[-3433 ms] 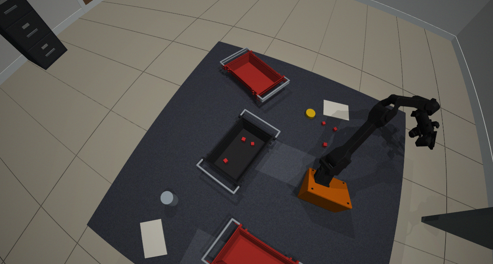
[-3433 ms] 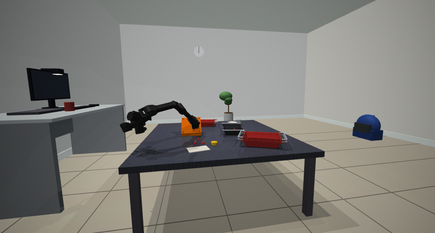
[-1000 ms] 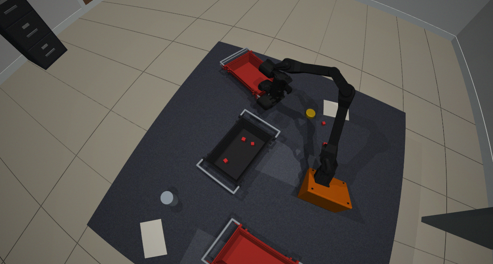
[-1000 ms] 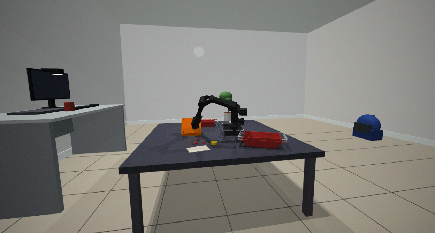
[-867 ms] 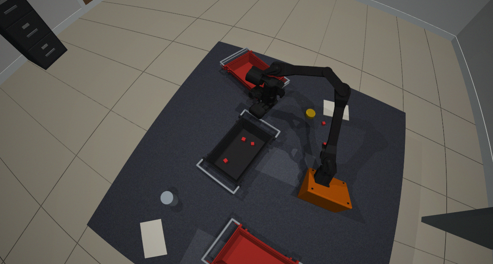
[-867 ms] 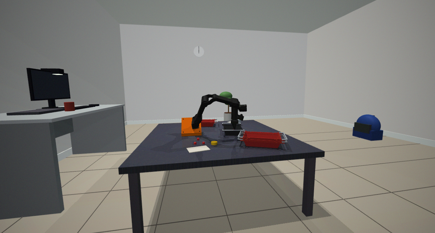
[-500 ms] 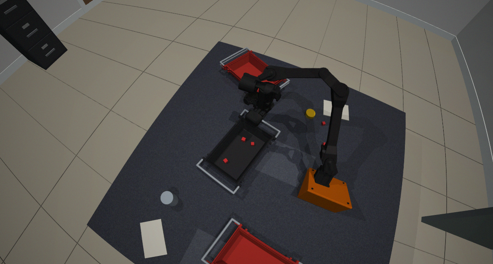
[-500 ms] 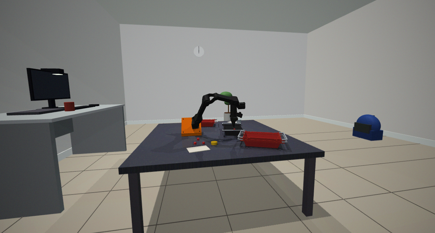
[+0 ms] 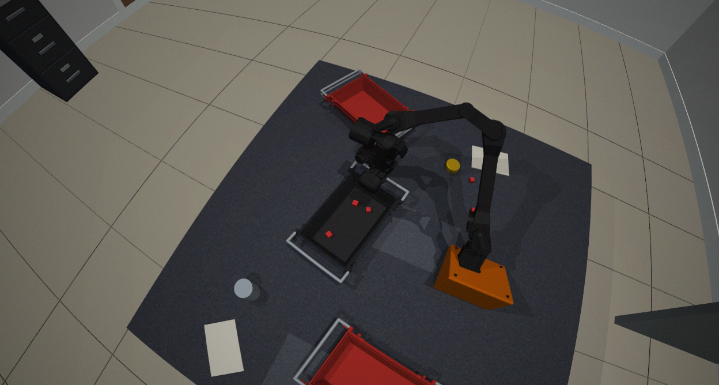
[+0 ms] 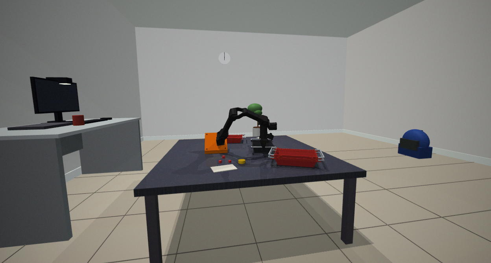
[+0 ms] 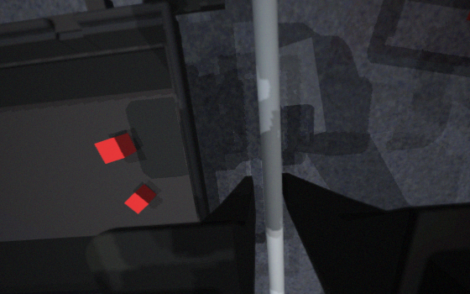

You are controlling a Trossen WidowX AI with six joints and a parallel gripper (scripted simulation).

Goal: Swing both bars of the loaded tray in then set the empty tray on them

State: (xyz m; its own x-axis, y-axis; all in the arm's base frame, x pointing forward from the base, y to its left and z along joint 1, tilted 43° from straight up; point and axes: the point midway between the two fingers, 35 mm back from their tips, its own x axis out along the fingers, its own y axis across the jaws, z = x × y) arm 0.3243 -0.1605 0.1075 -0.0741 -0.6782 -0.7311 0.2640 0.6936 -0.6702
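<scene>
Now: the red tray 180 mm behind my gripper tip and 580 mm to the left of it. Round my gripper tip: yellow disc: 220 mm behind, 160 mm to the right, 30 mm below; then grey cylinder: 230 mm ahead, 480 mm to the left, 10 mm below.
</scene>
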